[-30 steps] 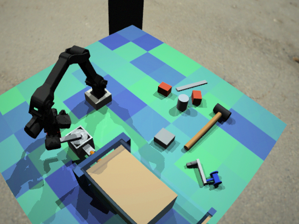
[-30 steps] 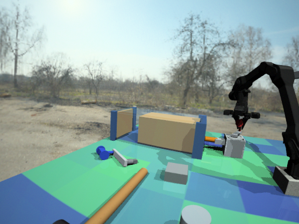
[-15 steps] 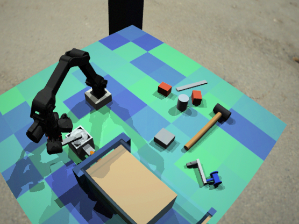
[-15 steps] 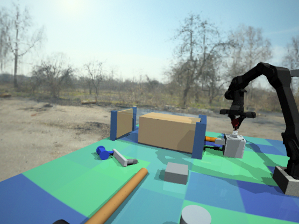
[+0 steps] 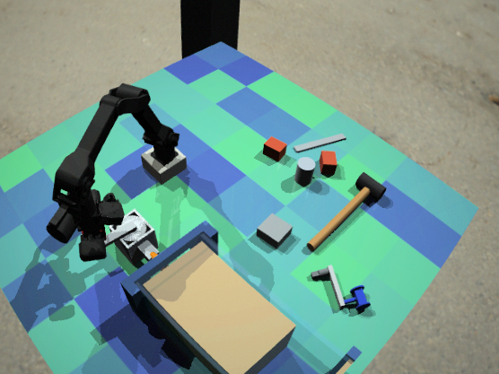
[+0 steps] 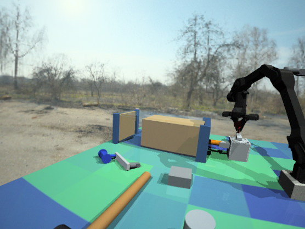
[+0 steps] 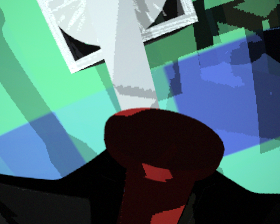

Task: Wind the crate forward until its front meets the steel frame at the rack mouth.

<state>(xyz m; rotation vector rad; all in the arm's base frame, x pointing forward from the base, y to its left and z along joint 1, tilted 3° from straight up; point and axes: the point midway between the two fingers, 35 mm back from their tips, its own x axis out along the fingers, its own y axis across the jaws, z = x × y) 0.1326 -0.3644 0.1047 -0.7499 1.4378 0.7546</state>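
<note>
Right now my gripper tip is 40 mm to the right of the red-knobbed crank, 10 mm short of it and 10 mm above it. The rest, counted from my gripper tip: grey winch 90 mm to the left, 80 mm below; red knob 20 mm above; blue frame 180 mm ahead, 80 mm to the left.
</note>
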